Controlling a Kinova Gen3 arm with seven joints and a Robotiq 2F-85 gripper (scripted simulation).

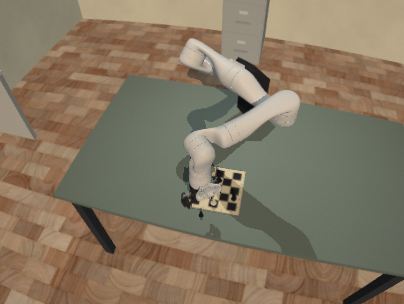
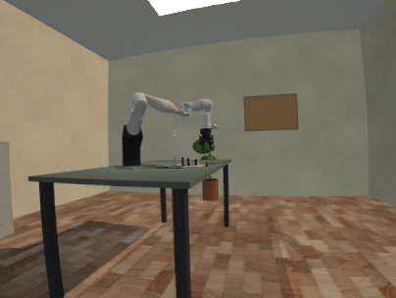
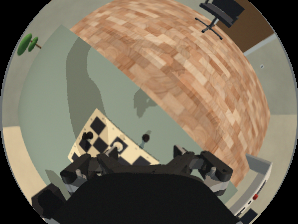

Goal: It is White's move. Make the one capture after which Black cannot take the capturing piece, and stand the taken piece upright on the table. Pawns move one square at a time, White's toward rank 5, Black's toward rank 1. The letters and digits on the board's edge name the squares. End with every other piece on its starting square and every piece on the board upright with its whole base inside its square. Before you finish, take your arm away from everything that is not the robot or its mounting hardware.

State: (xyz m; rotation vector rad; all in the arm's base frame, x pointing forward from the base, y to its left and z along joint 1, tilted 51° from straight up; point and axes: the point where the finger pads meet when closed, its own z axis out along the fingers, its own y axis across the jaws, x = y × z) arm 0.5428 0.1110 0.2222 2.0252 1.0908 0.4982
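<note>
The white piece lies 7 cm behind my hand, 4 cm to the left of it and 8 cm below it. Also, from my hand: black piece (10 cm below); then white chess piece (21 cm behind, 4 cm to the right, 8 cm below); then chessboard (14 cm behind, 4 cm to the left, 11 cm below).
</note>
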